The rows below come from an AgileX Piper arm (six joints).
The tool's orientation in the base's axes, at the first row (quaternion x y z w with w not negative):
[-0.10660, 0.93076, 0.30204, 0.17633]
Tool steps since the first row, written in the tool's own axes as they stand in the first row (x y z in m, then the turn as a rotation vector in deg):
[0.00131, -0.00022, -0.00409, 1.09, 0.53, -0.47]
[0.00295, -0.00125, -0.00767, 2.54, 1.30, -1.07]
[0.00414, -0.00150, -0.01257, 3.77, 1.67, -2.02]
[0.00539, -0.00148, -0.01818, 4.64, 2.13, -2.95]
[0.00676, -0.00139, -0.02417, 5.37, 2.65, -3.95]
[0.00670, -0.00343, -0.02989, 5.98, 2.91, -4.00]
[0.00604, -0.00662, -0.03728, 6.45, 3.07, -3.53]
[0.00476, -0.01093, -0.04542, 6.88, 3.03, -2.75]
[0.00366, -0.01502, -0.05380, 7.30, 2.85, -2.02]
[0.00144, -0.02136, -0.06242, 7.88, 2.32, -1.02]
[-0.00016, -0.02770, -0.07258, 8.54, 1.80, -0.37]
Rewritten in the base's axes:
[-0.00221, -0.00275, 0.00246, -1.28, 0.04, 0.21]
[-0.00434, -0.00587, 0.00398, -3.00, 0.16, 0.49]
[-0.00665, -0.00911, 0.00708, -4.49, -0.23, 0.92]
[-0.00928, -0.01258, 0.01084, -5.67, -0.50, 1.52]
[-0.01214, -0.01622, 0.01487, -6.76, -0.76, 2.27]
[-0.01297, -0.02127, 0.01815, -7.42, -0.64, 2.20]
[-0.01334, -0.02818, 0.02231, -7.77, -0.27, 1.74]
[-0.01301, -0.03637, 0.02670, -7.95, 0.13, 0.97]
[-0.01296, -0.04455, 0.03132, -8.08, 0.38, 0.15]
[-0.01127, -0.05455, 0.03538, -8.19, 0.51, -1.11]
[-0.01056, -0.06554, 0.04035, -8.46, 0.42, -2.13]

